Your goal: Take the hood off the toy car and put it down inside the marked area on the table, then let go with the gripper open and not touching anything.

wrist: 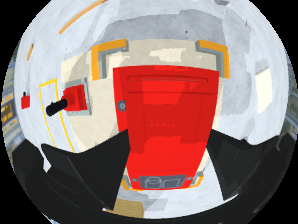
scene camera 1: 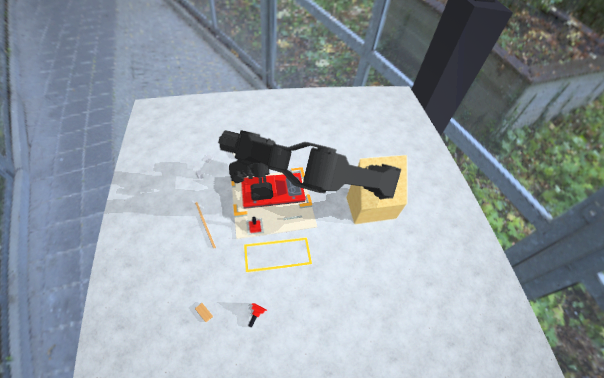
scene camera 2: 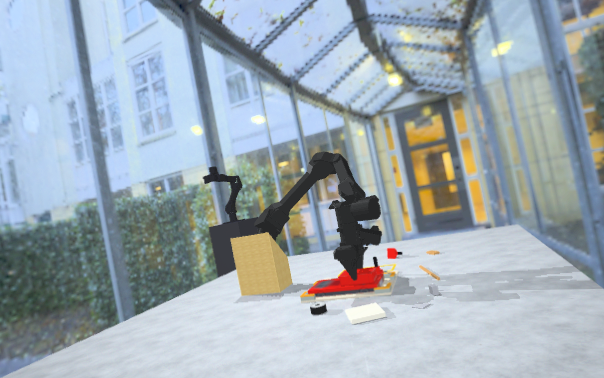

Scene:
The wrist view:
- my gripper: 169, 132
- red hood: 169, 120, held by my gripper
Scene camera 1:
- my gripper: 260, 187
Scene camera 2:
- my gripper: 358, 276

